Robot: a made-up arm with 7 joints.
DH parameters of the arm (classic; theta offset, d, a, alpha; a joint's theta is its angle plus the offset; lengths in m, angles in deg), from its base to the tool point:
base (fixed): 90 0.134 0 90
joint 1: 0 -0.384 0.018 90
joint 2: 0 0.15 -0.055 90
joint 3: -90 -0.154 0.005 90
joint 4: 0 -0.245 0.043 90
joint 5: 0 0.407 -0.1 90
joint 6: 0 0.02 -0.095 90
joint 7: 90 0.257 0.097 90
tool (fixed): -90 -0.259 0 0
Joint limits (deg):
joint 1: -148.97..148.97
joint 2: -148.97..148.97
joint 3: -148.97..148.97
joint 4: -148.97..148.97
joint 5: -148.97..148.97
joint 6: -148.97..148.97
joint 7: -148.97..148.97
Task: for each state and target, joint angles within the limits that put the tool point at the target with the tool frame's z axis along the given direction. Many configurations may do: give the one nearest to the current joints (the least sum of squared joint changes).
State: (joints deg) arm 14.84 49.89 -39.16 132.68 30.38 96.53 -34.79
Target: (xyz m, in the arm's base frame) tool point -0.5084 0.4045 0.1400 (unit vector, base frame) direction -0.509 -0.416 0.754
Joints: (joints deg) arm 1.36 53.35 -45.54 135.84 36.03 133.19 -20.58
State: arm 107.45 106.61 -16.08 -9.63 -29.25 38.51 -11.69
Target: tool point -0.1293 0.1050 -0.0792 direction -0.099 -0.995 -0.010
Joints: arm 66.24 84.39 -40.66 12.99 -29.74 34.43 5.16
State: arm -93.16 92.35 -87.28 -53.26 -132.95 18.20 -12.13
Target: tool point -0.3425 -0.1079 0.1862 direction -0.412 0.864 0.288
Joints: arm -97.13 107.91 -119.38 -66.05 -100.79 25.04 -32.83
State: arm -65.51 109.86 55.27 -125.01 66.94 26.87 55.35
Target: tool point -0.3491 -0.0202 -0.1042 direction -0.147 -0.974 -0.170
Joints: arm -29.75 100.52 43.04 -133.02 70.19 61.73 102.41
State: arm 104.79 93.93 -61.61 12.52 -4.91 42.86 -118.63
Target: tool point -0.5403 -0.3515 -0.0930 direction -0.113 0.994 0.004
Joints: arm 104.94 109.04 -57.33 36.23 29.09 37.64 -96.80
